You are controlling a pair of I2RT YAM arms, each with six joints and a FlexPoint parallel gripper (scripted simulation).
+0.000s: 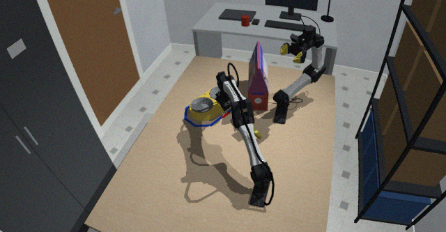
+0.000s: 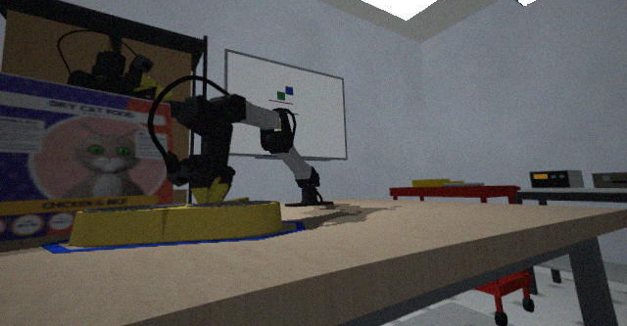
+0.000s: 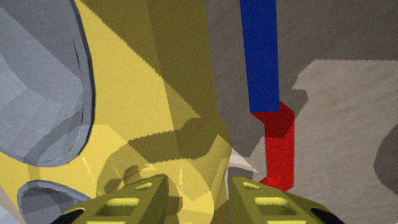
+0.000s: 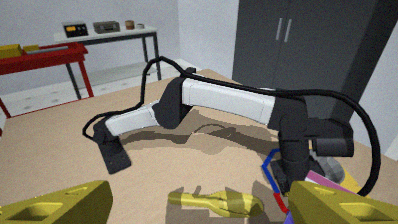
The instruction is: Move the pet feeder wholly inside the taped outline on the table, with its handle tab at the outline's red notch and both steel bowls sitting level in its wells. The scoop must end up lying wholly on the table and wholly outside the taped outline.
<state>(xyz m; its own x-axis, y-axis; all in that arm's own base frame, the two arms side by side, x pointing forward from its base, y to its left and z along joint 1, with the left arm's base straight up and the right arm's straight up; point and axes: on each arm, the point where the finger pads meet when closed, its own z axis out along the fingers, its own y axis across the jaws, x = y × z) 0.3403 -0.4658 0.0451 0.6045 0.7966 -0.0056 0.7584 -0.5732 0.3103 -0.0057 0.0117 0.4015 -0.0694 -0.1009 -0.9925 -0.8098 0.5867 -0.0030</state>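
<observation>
The yellow pet feeder lies 70 mm ahead of my left hand, 40 mm to the right of it and 30 mm below it. From my left hand the other things lie so: yellow scoop 170 mm behind, 90 mm to the left, 20 mm below; then blue taped outline 70 mm ahead, 30 mm to the right, 40 mm below.
</observation>
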